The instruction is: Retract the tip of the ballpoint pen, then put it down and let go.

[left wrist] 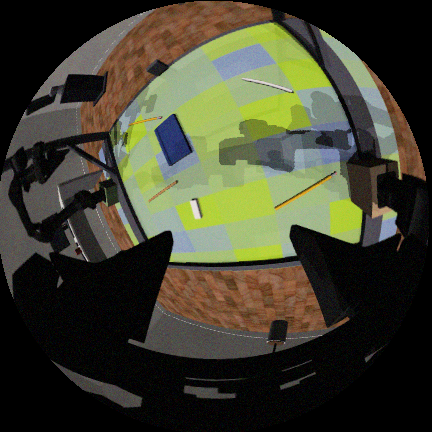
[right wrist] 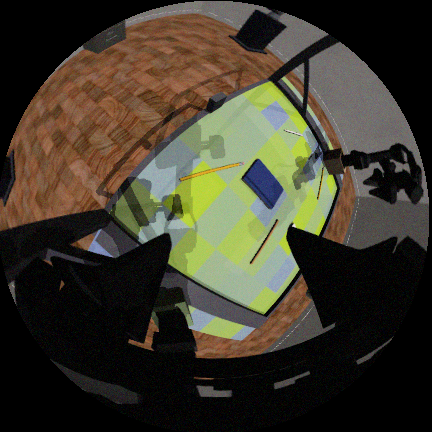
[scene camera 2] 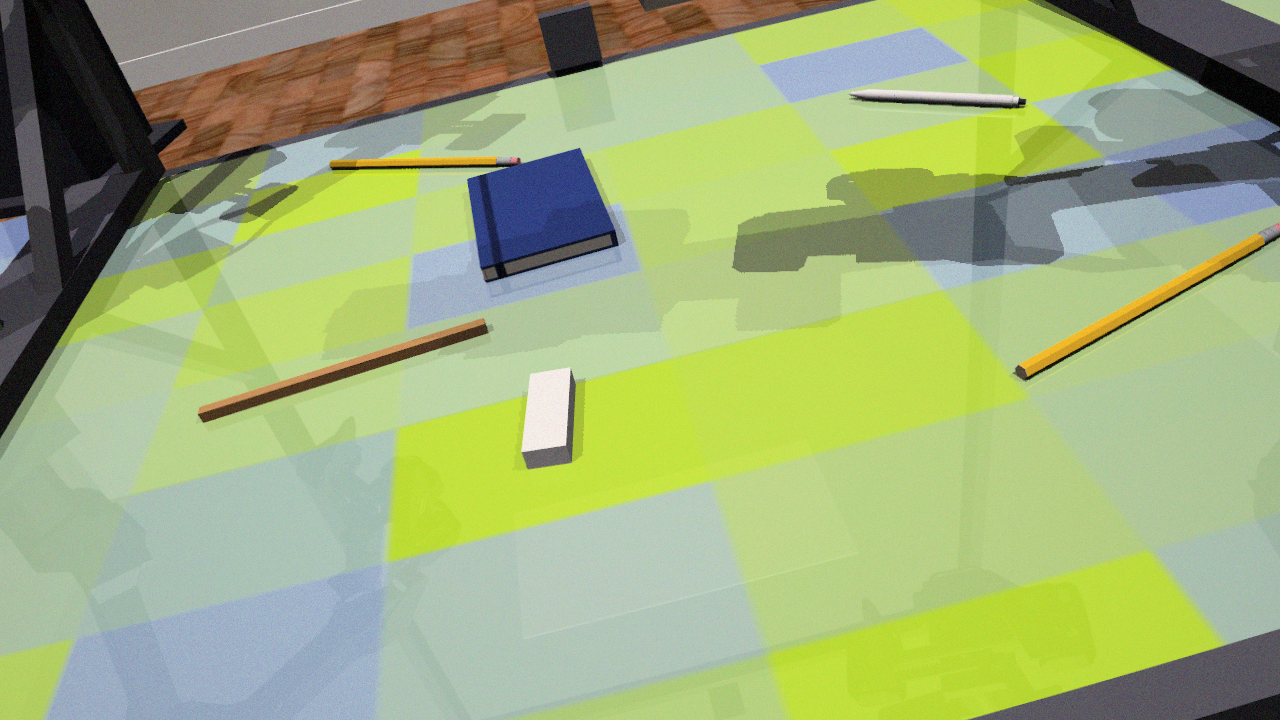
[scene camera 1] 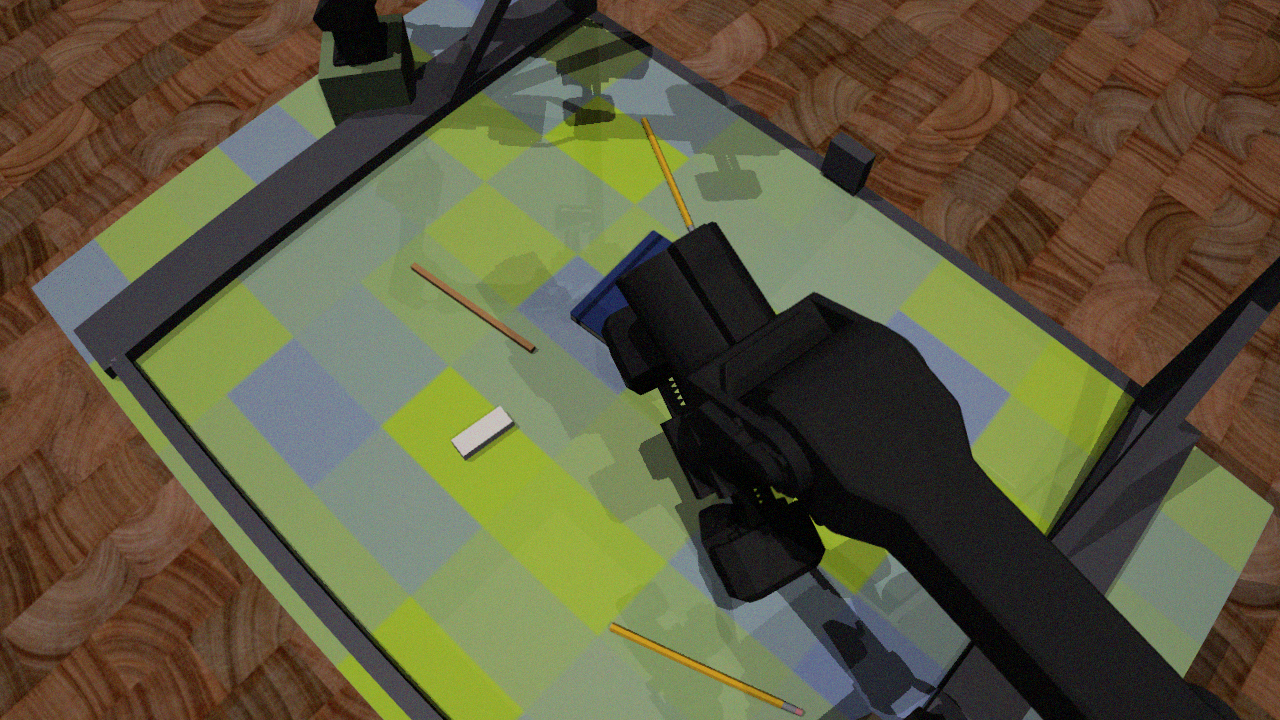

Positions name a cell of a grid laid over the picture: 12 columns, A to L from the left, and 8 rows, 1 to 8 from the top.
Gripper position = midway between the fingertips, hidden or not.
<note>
My left gripper (scene camera 1: G6) is open, holding nothing. My right gripper (right wrist: G5) is open, with nothing in its grasp. A brown pencil (scene camera 2: E4) rests on the table. I also see a ballpoint pen (scene camera 2: I2).
The brown pencil also shows in scene camera 1 (scene camera 1: E4). My left gripper also shows in the left wrist view (left wrist: G5) and in the right wrist view (right wrist: K4). My right gripper also shows in the left wrist view (left wrist: B3). Scene camera 1 does not show the ballpoint pen, which is hidden by my left arm.
</note>
